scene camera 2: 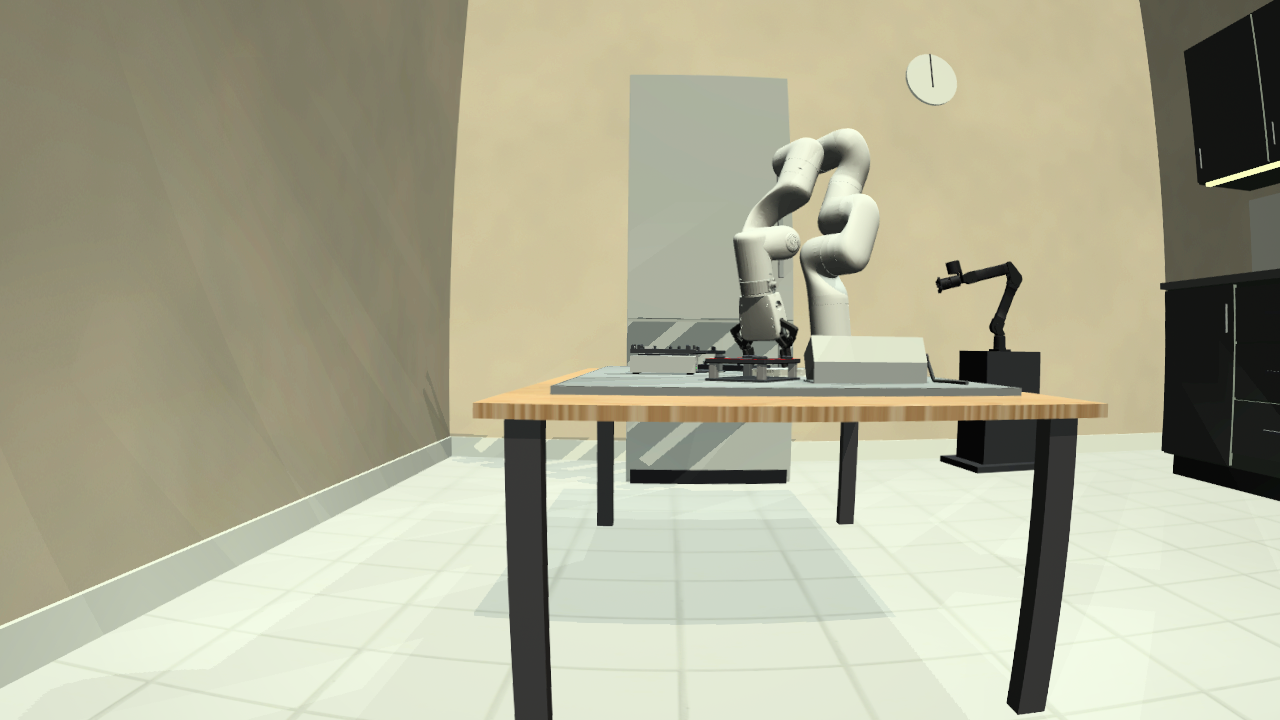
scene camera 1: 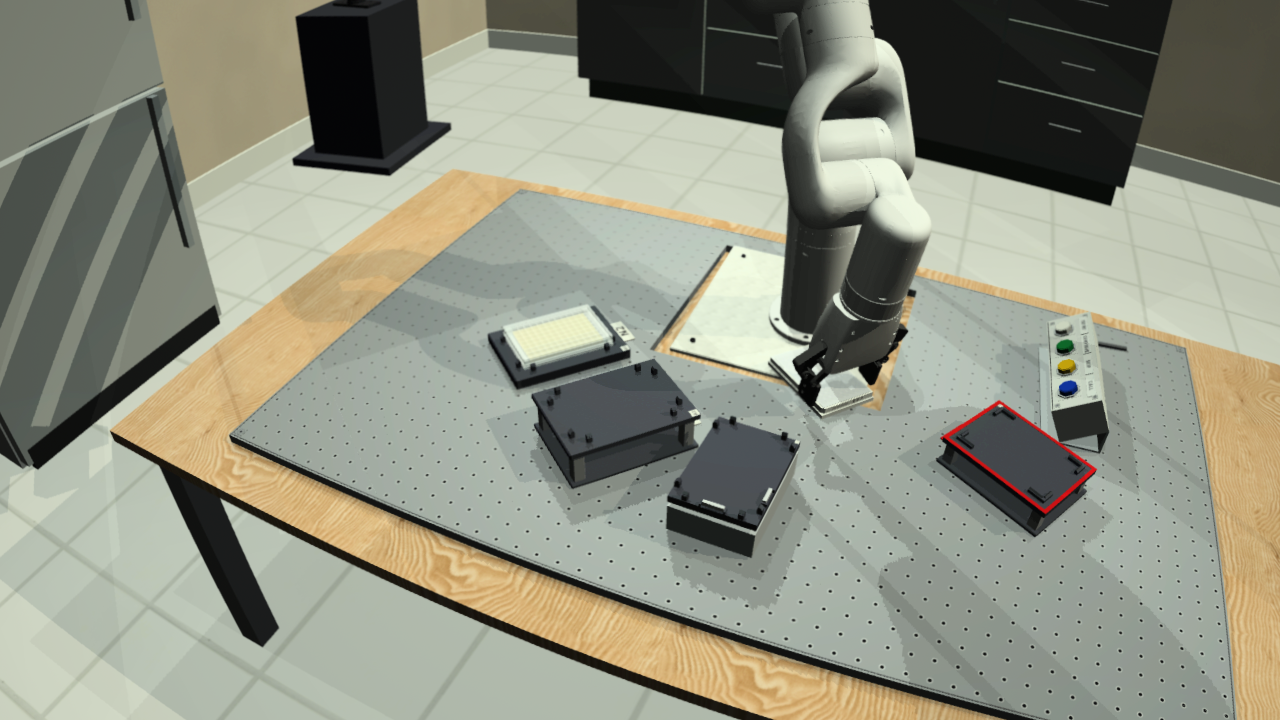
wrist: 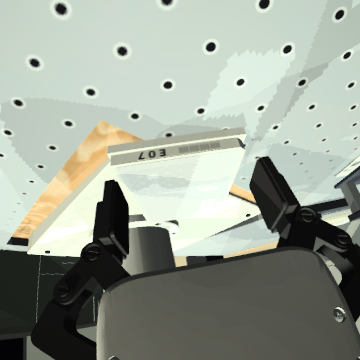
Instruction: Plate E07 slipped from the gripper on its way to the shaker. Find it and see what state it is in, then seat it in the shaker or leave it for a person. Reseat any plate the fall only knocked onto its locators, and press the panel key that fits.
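Frame: origin at the arm's base, x ahead, y left, z up, level; millimetres.
Seen in the pictures: gripper, fingertip midpoint: (scene camera 2: 768,366) (scene camera 1: 836,387) (wrist: 188,181); arm's base, origin of the base link: (scene camera 1: 811,319) (wrist: 134,231).
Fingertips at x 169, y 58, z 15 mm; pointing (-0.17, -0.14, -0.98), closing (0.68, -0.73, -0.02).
Note:
Pixels of each thing's middle, then the offset from my fingertips to it. "spot": a spot on its surface instead.
- Plate E07, body centre: (wrist: 181,189) (scene camera 1: 820,378) (scene camera 2: 779,372) 31 mm back, 24 mm right, 13 mm down
- dark-topped block, surface spot: (scene camera 1: 735,474) spot: 231 mm ahead, 82 mm right, 35 mm up
- key panel, body centre: (scene camera 1: 1076,374) (scene camera 2: 865,359) 113 mm back, 334 mm left, 22 mm up
- plate, body centre: (scene camera 1: 557,333) (wrist: 330,221) 13 mm ahead, 378 mm right, 7 mm up
- low black nest, body centre: (scene camera 1: 557,342) (wrist: 327,214) (scene camera 2: 732,365) 13 mm ahead, 378 mm right, 8 mm down
Plate E07 (scene camera 1: 834,398) (wrist: 175,182) is pale and lies by the robot's base plate. Its label edge with barcode faces the wrist camera; whether it is slightly tilted is unclear. My gripper (scene camera 1: 841,385) (scene camera 2: 767,351) (wrist: 188,181) is open, with its fingers apart on either side of the plate's width in the wrist view and nothing held. A dark-topped block (scene camera 1: 735,474) has corner pins and two pale bars; whether it is the shaker is not marked. The key panel (scene camera 1: 1070,376) (scene camera 2: 868,360) has white, green, yellow and blue keys. Another plate (scene camera 1: 556,335) sits on a low black nest (scene camera 1: 528,376).
A raised black stand (scene camera 1: 613,407) with pins stands between the nest and the dark-topped block. A red-rimmed stand (scene camera 1: 1018,456) stands near the key panel. The robot's white base plate (scene camera 1: 716,308) lies behind plate E07, with wood showing around it.

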